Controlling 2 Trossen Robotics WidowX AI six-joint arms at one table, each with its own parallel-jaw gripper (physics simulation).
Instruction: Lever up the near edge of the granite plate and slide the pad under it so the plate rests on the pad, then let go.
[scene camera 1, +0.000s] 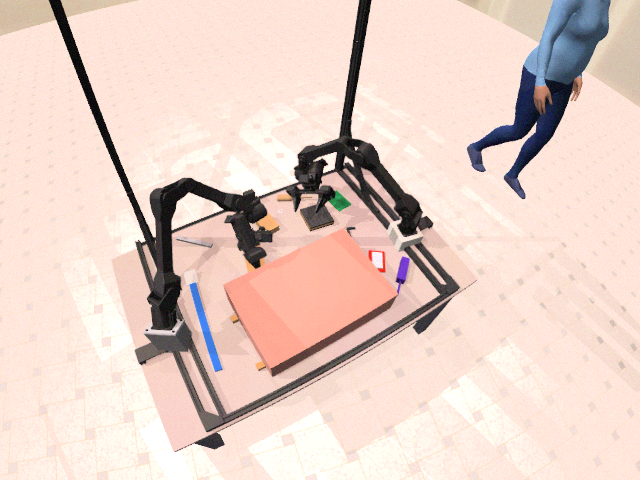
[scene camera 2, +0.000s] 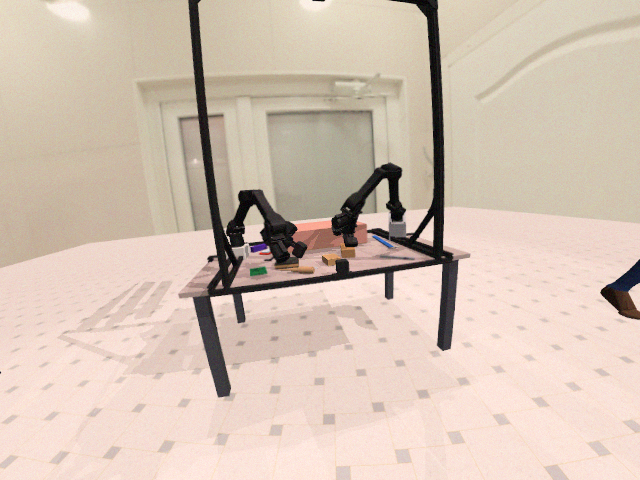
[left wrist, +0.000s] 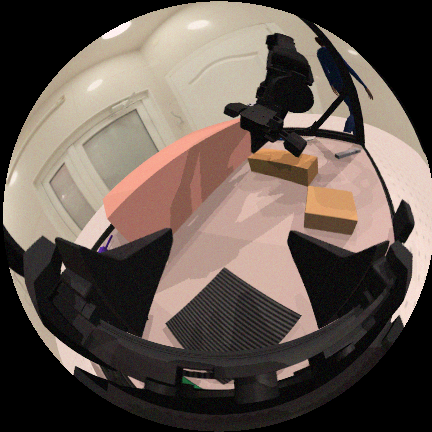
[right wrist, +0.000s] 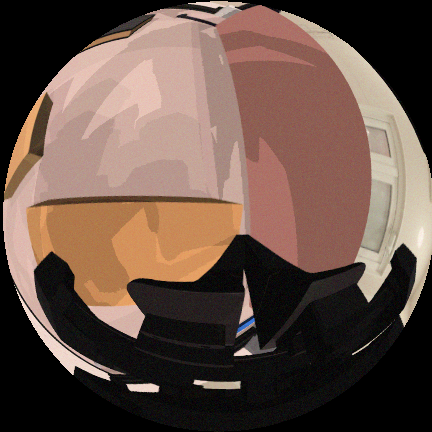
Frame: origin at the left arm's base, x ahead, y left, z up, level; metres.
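Seen in the pictures: left gripper, fingertip midpoint: (scene camera 1: 305, 212) (left wrist: 232, 235); right gripper, fingertip midpoint: (scene camera 2: 344, 242) (left wrist: 252, 152) (right wrist: 241, 239); left arm's base at its link origin: (scene camera 1: 407, 229) (scene camera 2: 237, 246); right arm's base at its link origin: (scene camera 1: 164, 325) (scene camera 2: 397, 217).
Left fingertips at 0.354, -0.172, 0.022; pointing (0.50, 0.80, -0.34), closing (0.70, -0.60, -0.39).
Observation:
Offsets run from my left fingertips to a thing's top centre, as dx, dy, dz.
The granite plate {+0.099, +0.332, +0.035} (scene camera 1: 313, 295) (scene camera 2: 318, 233) (left wrist: 160, 193) (right wrist: 306, 160) is a large salmon slab in the middle of the table. The pad {-0.061, -0.026, -0.064} (scene camera 1: 316, 217) (scene camera 2: 287, 262) (left wrist: 233, 318), a dark ribbed square, lies flat on the table apart from the plate. My left gripper (scene camera 1: 308, 204) (scene camera 2: 290, 251) (left wrist: 232, 235) is open and empty, with its fingers straddling the air just above the pad. My right gripper (scene camera 1: 255, 259) (scene camera 2: 349, 240) (right wrist: 241, 239) is shut on nothing. Its tips point down in the gap between the plate's side wall and an orange wooden block {+0.225, +0.093, -0.048} (right wrist: 132, 241) (left wrist: 282, 165).
A second orange block {+0.137, -0.040, -0.056} (scene camera 1: 269, 222) (left wrist: 330, 209) lies near the right arm. A green card {-0.180, -0.091, -0.084} (scene camera 1: 339, 201), a red-and-white card {-0.203, +0.236, -0.072} (scene camera 1: 377, 260), a purple tool {-0.256, +0.332, -0.056} (scene camera 1: 403, 270), a blue ruler {+0.454, +0.268, -0.066} (scene camera 1: 205, 324) and a grey bar {+0.428, -0.054, -0.076} (scene camera 1: 193, 242) lie around the plate. A person (scene camera 1: 528, 105) walks beside the table.

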